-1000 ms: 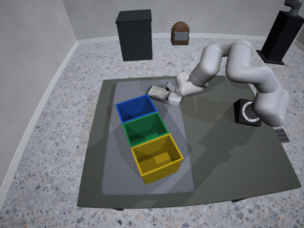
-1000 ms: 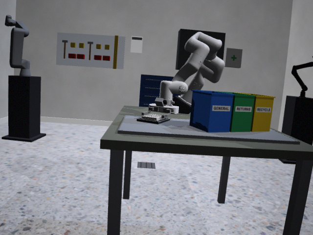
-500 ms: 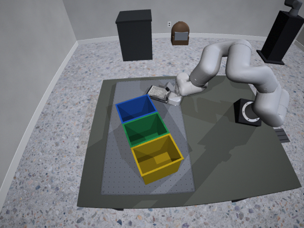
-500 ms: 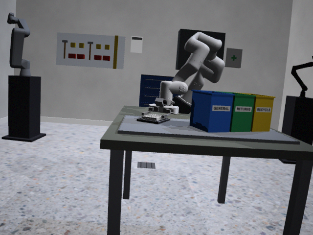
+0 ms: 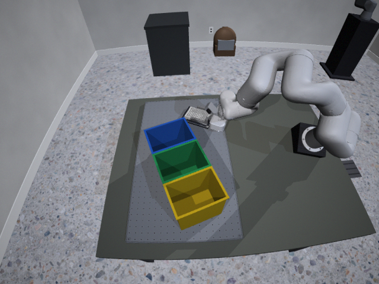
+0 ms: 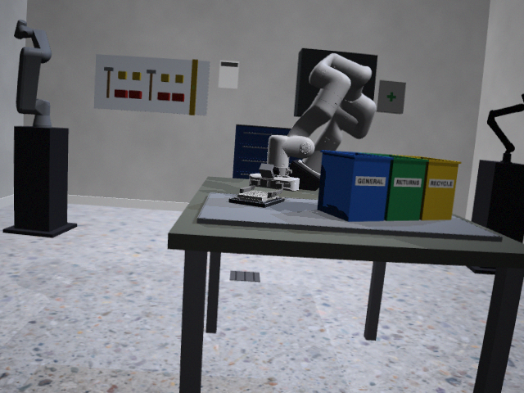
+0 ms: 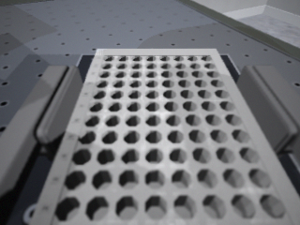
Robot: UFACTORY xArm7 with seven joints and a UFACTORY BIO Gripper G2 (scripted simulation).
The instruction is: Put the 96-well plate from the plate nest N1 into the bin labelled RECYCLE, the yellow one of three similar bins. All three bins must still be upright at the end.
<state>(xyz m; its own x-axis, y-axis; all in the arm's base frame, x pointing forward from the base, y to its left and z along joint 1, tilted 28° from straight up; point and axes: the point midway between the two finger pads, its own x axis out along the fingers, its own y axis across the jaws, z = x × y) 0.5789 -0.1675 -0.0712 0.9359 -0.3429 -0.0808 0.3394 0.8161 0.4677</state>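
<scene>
My hand is 10 mm above the white 96-well plate. Also, from my hand: black plate nest N1: 20 mm below; then blue general bin: 280 mm to the left, 100 mm ahead, 60 mm above; then green returns bin: 390 mm to the left, 60 mm above, 40 mm ahead.
</scene>
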